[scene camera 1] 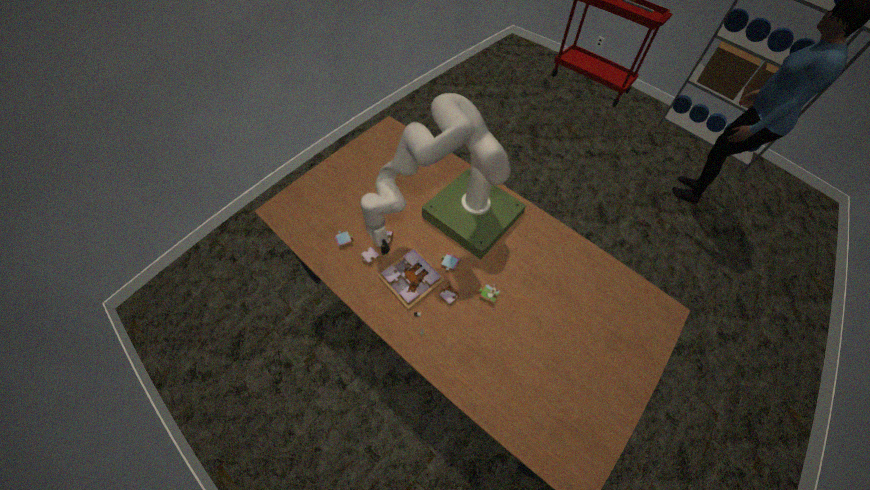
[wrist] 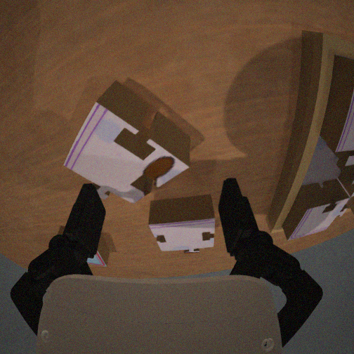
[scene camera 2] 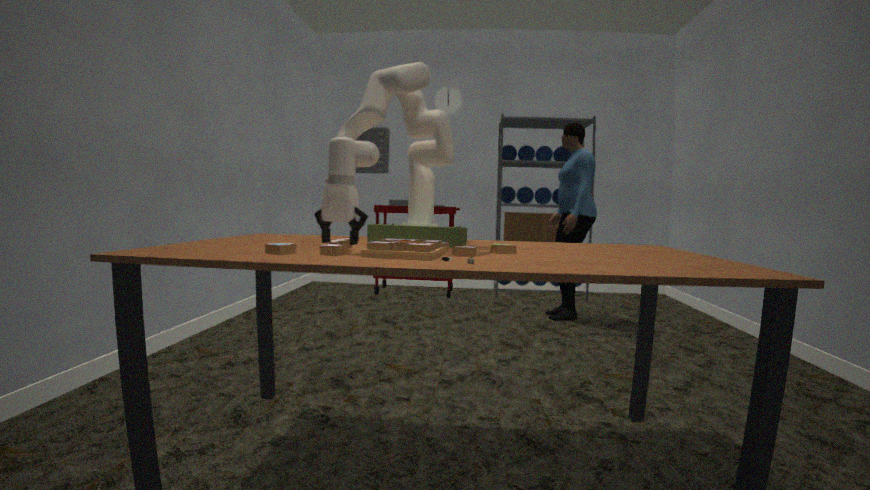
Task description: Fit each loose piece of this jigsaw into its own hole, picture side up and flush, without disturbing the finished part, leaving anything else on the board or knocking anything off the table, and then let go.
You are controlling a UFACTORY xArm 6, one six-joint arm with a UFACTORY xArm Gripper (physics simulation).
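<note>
My gripper (scene camera 1: 384, 244) (scene camera 2: 340, 241) (wrist: 158, 195) is open and empty, low over the table. A white piece with a brown spot (scene camera 1: 389, 234) (wrist: 112, 155) lies picture side up, close to the fingertips. A pale pink piece (scene camera 1: 369, 255) (scene camera 2: 333, 248) (wrist: 185, 236) and a light-blue piece (scene camera 1: 343, 238) (scene camera 2: 280, 248) (wrist: 97, 259) lie nearby. Another blue piece (scene camera 1: 449, 261), a purple piece (scene camera 1: 448, 296) (scene camera 2: 464, 250) and a green piece (scene camera 1: 488, 293) (scene camera 2: 503, 248) lie right of the framed board (scene camera 1: 394, 292) (scene camera 2: 401, 254) (wrist: 318, 107), which holds pieces and shows dark gaps.
Two tiny items, one dark (scene camera 1: 417, 314) (scene camera 2: 445, 258) and one greyish (scene camera 1: 421, 332) (scene camera 2: 471, 261), lie near the front edge. The arm stands on a green base (scene camera 1: 453, 222) (scene camera 2: 389, 234) behind the board. A person (scene camera 1: 806, 79) (scene camera 2: 577, 182) stands beyond the table.
</note>
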